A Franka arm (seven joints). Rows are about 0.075 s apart.
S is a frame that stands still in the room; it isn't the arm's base.
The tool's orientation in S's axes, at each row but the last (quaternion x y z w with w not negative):
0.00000 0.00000 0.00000 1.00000
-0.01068 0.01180 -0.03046 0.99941
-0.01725 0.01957 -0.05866 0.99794
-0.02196 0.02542 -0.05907 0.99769
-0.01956 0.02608 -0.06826 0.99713
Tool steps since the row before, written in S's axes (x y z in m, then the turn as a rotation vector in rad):
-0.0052 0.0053 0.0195 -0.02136 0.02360 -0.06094
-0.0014 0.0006 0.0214 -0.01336 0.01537 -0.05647
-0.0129 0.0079 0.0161 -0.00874 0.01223 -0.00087
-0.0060 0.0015 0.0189 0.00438 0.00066 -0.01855
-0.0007 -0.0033 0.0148 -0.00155 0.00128 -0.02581
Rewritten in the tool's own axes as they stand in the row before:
-0.0052 0.0053 0.0195 -0.02136 0.02360 -0.06094
-0.0019 0.0000 0.0214 -0.01298 0.01577 -0.05645
-0.0143 0.0057 0.0158 -0.01008 0.01115 -0.00083
-0.0070 -0.0001 0.0186 0.00516 0.00203 -0.01825
-0.0010 -0.0040 0.0146 -0.00044 0.00216 -0.02579

